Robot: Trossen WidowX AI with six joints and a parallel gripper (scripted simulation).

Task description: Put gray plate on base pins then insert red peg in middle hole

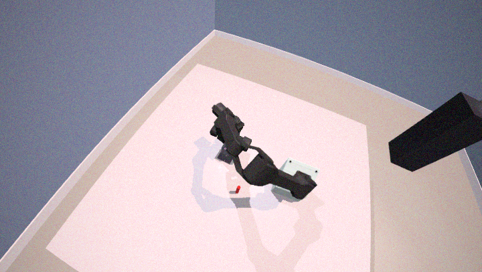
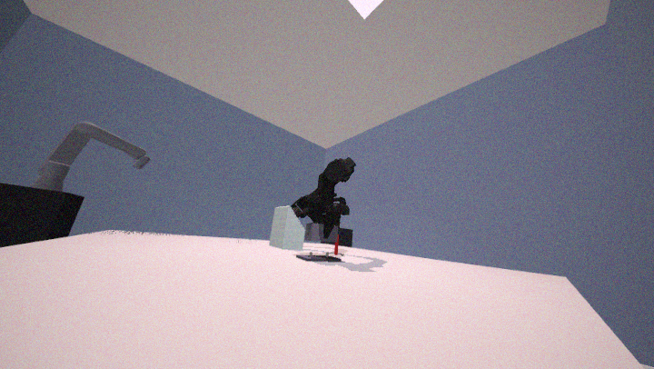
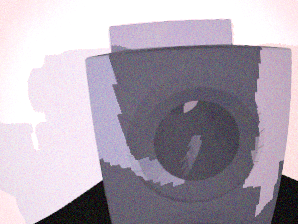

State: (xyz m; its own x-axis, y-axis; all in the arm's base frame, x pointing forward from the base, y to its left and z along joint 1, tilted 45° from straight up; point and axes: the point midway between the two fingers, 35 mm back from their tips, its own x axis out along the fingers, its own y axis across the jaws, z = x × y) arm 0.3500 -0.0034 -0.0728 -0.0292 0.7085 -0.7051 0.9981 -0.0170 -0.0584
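Right now my gripper tip is 5 cm above the base. The rest, counted from my gripper tip: red peg: 12 cm behind, 17 cm to the left, 2 cm below; then gray plate: 3 cm above.
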